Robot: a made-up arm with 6 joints.
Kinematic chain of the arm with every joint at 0, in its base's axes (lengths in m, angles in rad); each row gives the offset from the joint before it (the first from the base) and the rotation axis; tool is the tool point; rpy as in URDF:
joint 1: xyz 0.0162 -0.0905 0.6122 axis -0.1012 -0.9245 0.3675
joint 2: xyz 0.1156 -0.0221 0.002 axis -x
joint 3: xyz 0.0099 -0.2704 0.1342 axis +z
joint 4: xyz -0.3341 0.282 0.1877 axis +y
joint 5: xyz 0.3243 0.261 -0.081 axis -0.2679 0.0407 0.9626
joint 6: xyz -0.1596 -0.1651 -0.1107 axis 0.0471 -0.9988 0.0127
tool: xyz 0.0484 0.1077 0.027 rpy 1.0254 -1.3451 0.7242
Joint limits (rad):
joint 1: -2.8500..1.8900
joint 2: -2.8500..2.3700
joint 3: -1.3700..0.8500
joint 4: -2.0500..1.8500
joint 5: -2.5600..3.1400
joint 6: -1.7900..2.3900
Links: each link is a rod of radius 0.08 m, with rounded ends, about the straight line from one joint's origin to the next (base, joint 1, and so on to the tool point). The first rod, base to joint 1, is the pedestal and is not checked.
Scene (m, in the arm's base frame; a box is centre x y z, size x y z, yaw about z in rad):
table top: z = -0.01
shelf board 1: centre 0.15 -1 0.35 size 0.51 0.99 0.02 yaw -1.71
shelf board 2: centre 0.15 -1 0.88 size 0.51 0.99 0.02 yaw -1.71
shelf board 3: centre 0.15 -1 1.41 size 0.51 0.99 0.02 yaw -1.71
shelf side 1: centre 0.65 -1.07 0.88 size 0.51 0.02 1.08 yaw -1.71
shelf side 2: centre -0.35 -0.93 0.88 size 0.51 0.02 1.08 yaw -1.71
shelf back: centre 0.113 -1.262 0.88 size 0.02 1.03 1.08 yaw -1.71
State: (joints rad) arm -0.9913 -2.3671 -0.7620 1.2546 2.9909 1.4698
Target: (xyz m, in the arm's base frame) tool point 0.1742 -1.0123 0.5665
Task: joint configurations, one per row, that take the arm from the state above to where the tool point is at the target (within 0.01 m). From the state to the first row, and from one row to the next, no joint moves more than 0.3 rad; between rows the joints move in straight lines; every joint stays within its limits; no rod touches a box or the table.
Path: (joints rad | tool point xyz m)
1: -0.9687 -2.2322 -0.5946 0.9949 2.9365 1.5278 | 0.4150 -0.3083 0.4926
2: -0.9461 -2.0973 -0.4272 0.7352 2.8821 1.5857 | 0.3758 -0.3146 0.4588
3: -0.9235 -1.9624 -0.2598 0.4755 2.8277 1.6437 | 0.3321 -0.3706 0.4510
4: -0.9010 -1.8275 -0.0924 0.2158 2.7733 1.7016 | 0.2875 -0.4574 0.4857
5: -0.8784 -1.6926 0.0750 -0.0439 2.7189 1.7596 | 0.2387 -0.5520 0.5665
6: -0.8608 -1.6803 -0.0726 -0.3162 2.8242 1.7728 | 0.2270 -0.6968 0.5199
7: -0.8432 -1.6680 -0.2201 -0.5886 2.9294 1.7861 | 0.2010 -0.8248 0.5036
8: -0.8256 -1.6557 -0.3677 -0.8609 3.0347 1.7993 | 0.1779 -0.9313 0.5207
9: -0.8080 -1.6434 -0.5153 -1.1332 3.1400 1.8126 | 0.1742 -1.0123 0.5665

